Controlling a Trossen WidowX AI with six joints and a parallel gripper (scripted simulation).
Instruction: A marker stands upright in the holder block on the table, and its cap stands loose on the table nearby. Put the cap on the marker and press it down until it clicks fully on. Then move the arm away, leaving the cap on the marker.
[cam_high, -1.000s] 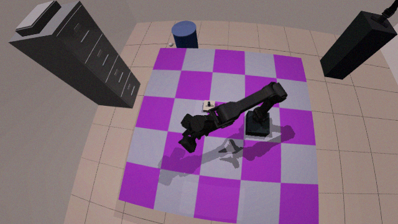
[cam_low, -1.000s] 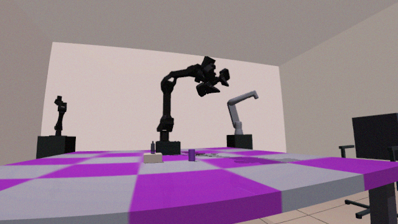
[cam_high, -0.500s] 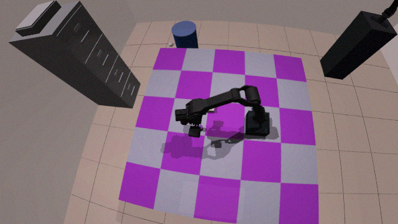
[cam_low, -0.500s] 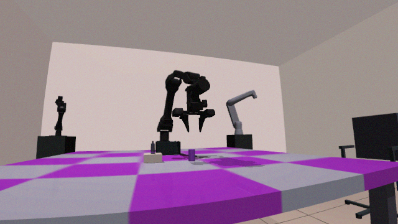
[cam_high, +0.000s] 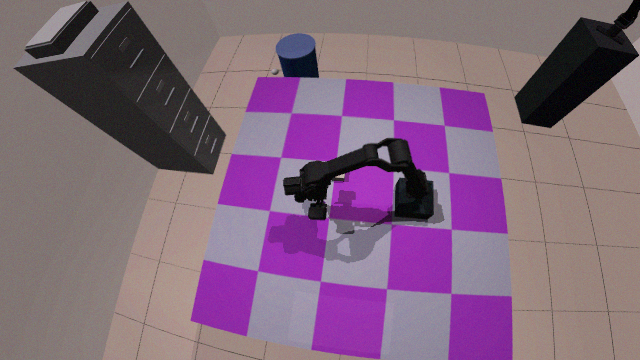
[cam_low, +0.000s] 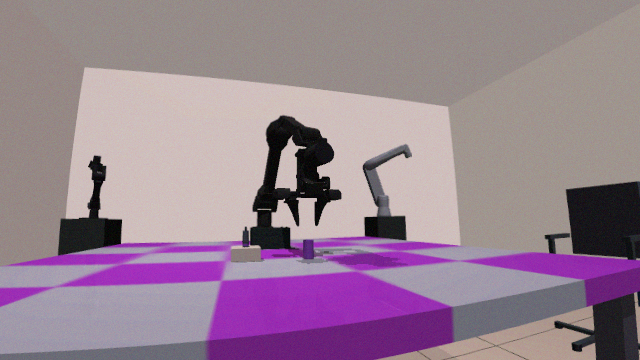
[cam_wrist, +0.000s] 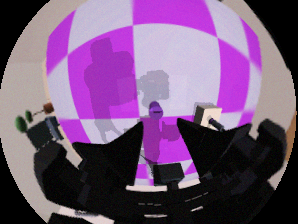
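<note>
Now: the purple cap 6 cm below my gripper tip. From my gripper tip the other things lie so: cream holder block: 4 cm behind, 16 cm to the right, 7 cm below.
</note>
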